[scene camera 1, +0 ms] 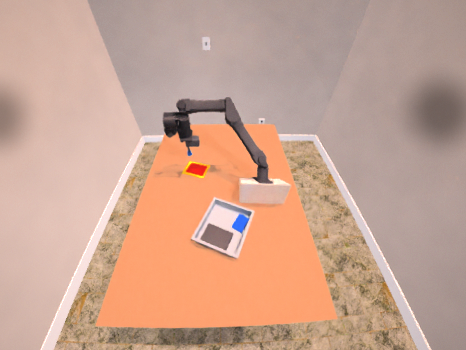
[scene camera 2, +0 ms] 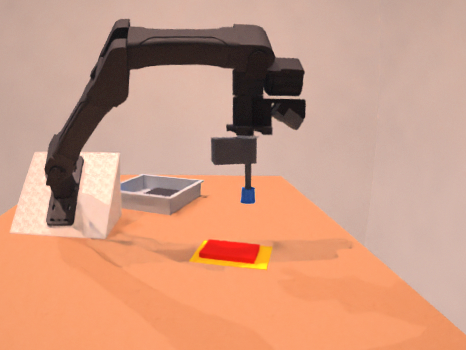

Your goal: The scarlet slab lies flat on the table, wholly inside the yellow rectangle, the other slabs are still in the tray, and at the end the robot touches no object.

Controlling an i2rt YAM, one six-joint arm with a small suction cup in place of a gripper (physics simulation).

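Frame: origin at the arm's base, x ahead, y left, z up, level; centimetres.
Seen in the pictures: end effector, tool point: (scene camera 1: 189,154) (scene camera 2: 248,201); arm's base, origin of the base link: (scene camera 1: 262,180) (scene camera 2: 65,190).
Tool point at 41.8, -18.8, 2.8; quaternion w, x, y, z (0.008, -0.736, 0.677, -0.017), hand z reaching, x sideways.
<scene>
Offsets run from my tool point to a thing's top centre, as dx, dy, dz. Level surfaces: height alone.
The scarlet slab @[-2.9, +1.8, -10.4] (scene camera 1: 196,169) (scene camera 2: 229,251) lies flat on the table, inside the yellow rectangle (scene camera 1: 204,176) (scene camera 2: 262,264), with yellow showing around it in the scene camera 1 view. My suction cup (scene camera 1: 189,153) (scene camera 2: 248,195) is blue, bears nothing and hangs well above the slab, with a gap between them. The grey tray (scene camera 1: 215,251) (scene camera 2: 186,198) stands on the table. A blue slab @[-29.2, +39.7, -10.2] (scene camera 1: 240,223) and a dark brown slab @[-17.5, +46.7, -10.1] (scene camera 1: 217,237) (scene camera 2: 163,191) lie in the tray.
The white wedge-shaped base block (scene camera 1: 264,192) (scene camera 2: 97,200) carries the arm and stands close to the tray. The orange table @[dz -11.5] (scene camera 1: 165,290) (scene camera 2: 210,310) has walls beyond its sides.
</scene>
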